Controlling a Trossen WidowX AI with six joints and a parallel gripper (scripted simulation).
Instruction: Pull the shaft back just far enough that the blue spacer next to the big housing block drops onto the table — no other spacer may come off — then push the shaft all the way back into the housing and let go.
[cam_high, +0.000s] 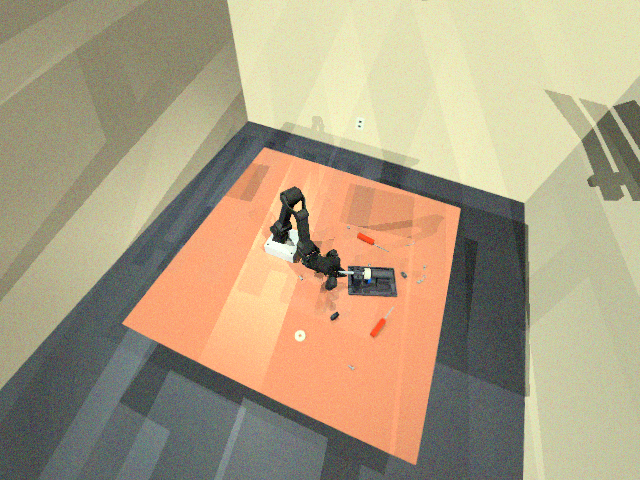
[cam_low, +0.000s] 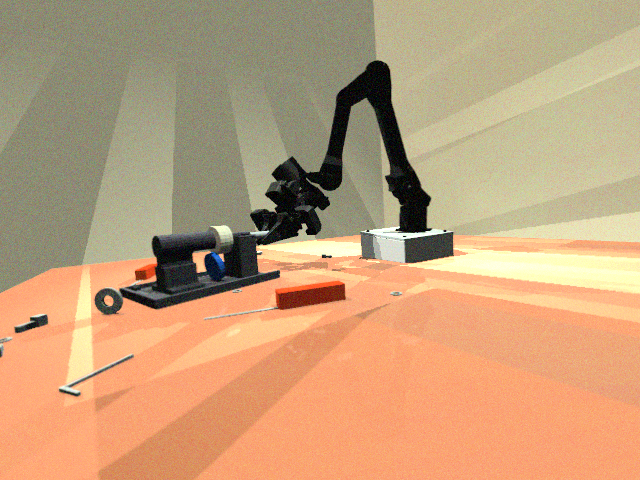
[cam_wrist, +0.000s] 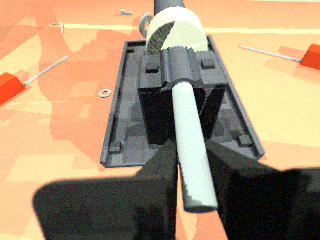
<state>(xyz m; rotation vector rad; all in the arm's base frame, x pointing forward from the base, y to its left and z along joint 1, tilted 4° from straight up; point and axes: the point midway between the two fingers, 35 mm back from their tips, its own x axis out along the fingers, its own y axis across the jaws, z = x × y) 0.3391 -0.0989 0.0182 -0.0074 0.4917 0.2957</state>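
The pale grey shaft is 3 cm ahead of my gripper tip, 1 cm to the left of it and 2 cm above it. Also, from my gripper tip: allen key (28 cm ahead, 33 cm to the left, 6 cm below); black cylinder (1 cm ahead, 20 cm to the right, 4 cm below); blue spacer (10 cm ahead, 3 cm to the left, 3 cm below).
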